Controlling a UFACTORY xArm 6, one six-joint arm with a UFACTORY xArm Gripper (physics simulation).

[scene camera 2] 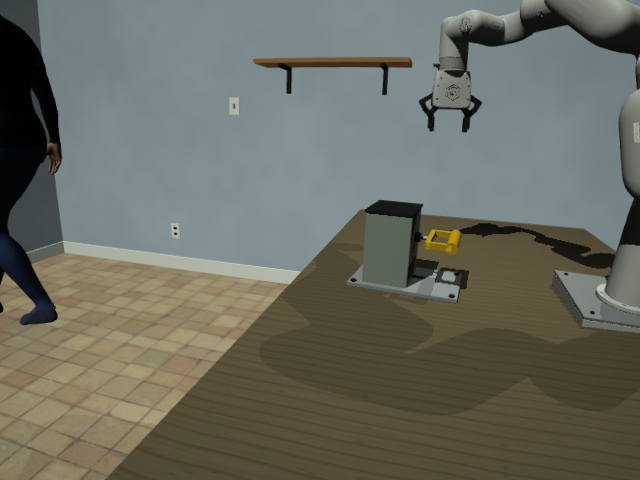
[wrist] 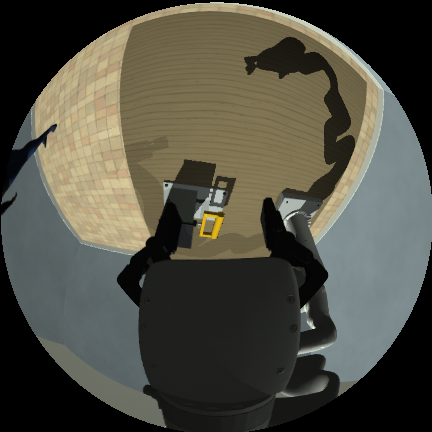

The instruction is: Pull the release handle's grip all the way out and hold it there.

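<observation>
The release handle is a yellow rectangular frame with a thick round grip bar [scene camera 2: 454, 241] [wrist: 218, 226]. It sticks out sideways from a grey-green box with a black top [scene camera 2: 388, 250] [wrist: 185, 236]; a short thin rod shows between frame and box. The box stands upright on a light grey base plate [scene camera 2: 431, 290] [wrist: 169, 188]. My gripper [scene camera 2: 448, 129] [wrist: 219, 209] is open and empty, pointing down, high above the handle and apart from it. In the wrist view the handle shows between the two fingers, nearer the left one, which hides part of the box.
The box's base plate lies on the wooden table [scene camera 2: 361, 382] [wrist: 200, 100]. The arm's own mounting plate [scene camera 2: 571, 297] [wrist: 300, 199] is to the right of the handle. A wall shelf [scene camera 2: 330, 62] hangs behind. A person [scene camera 2: 20, 103] [wrist: 21, 160] is at the far left, off the table.
</observation>
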